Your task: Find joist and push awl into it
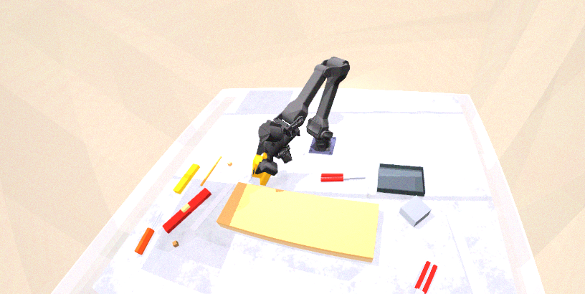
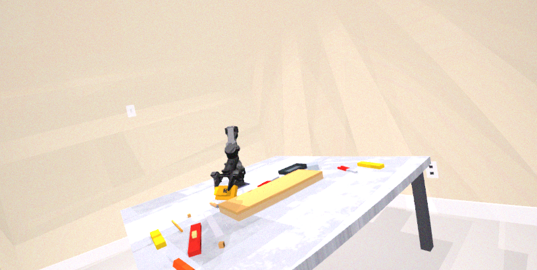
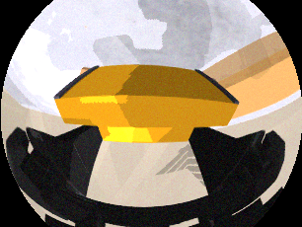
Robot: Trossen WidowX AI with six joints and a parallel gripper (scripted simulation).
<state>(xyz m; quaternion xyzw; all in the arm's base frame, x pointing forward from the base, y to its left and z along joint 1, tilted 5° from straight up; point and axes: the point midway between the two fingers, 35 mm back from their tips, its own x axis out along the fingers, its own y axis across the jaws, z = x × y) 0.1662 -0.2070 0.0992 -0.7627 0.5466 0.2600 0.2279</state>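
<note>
My gripper tip is now 1 cm short of the stud finder, 1 cm to the right of it and 1 cm above it. The rest, counted from my gripper tip: square light 3 cm ahead; then thin orange stick 2 cm behind, 25 cm to the right, 7 cm below; then awl 2 cm behind, 4 cm to the right, 7 cm below.
</note>
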